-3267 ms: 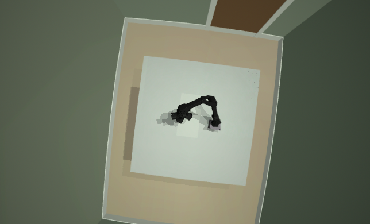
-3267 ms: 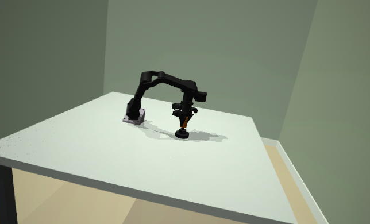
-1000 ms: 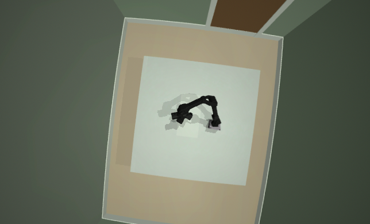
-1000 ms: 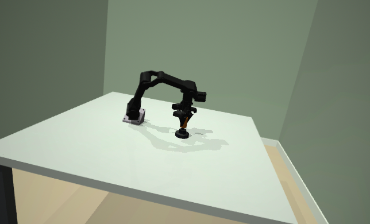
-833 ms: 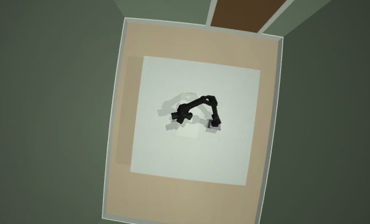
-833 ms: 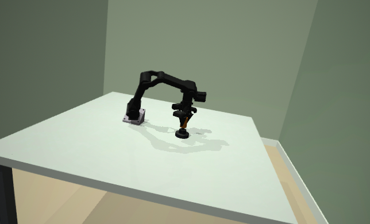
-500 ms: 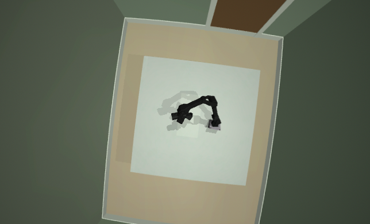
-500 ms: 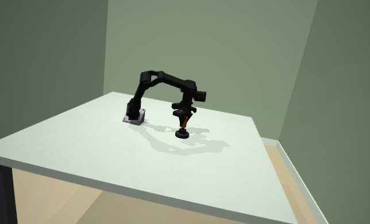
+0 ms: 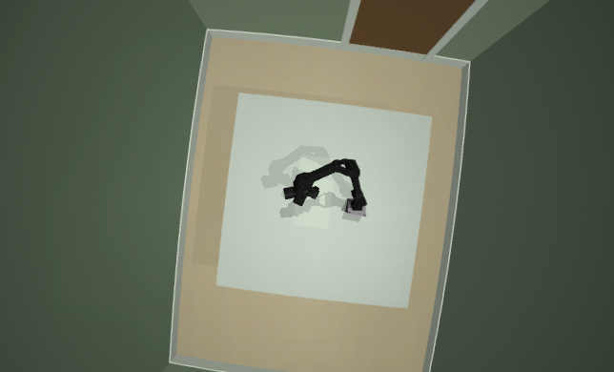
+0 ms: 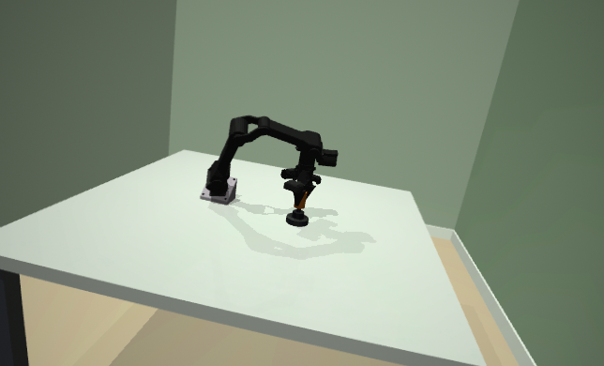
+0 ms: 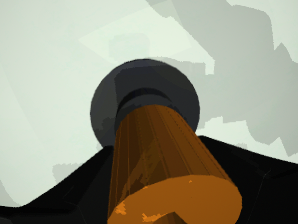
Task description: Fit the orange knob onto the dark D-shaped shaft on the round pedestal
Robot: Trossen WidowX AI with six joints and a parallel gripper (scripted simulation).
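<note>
Right now the orange knob is 20 mm above my gripper tip. From my gripper tip the other things lie so: round dark pedestal 40 mm below.
</note>
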